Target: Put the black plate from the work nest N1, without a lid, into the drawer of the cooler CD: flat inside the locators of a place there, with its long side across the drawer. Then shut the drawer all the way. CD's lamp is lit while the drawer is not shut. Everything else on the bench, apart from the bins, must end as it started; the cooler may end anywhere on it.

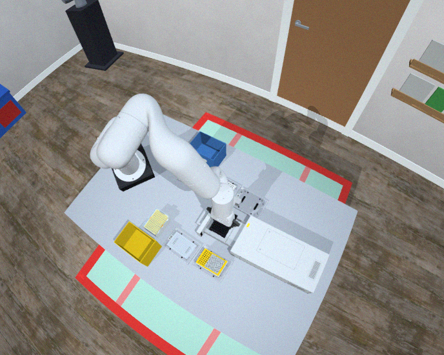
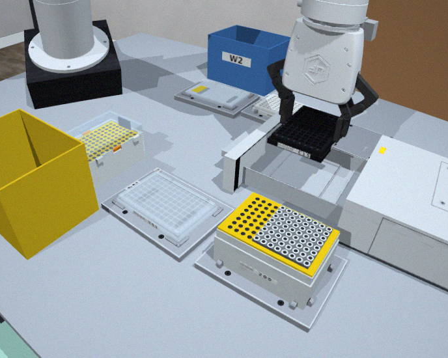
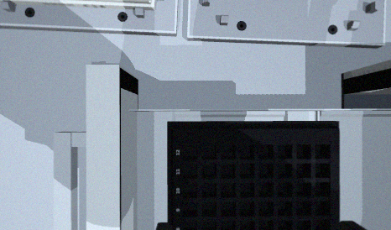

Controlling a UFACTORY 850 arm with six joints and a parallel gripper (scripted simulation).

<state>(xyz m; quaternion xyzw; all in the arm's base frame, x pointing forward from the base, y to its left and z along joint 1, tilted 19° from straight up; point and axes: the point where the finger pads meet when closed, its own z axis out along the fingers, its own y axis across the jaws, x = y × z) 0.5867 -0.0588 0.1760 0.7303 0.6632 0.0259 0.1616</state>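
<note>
Now: the cooler drawer 8 cm below my hand and 4 cm ahead of it. Also, from my hand: white cooler 17 cm ahead, 8 cm below, 2 cm to the right; then tube rack 20 cm to the right, 6 cm below, 1 cm ahead; then black plate 1 cm below.
</note>
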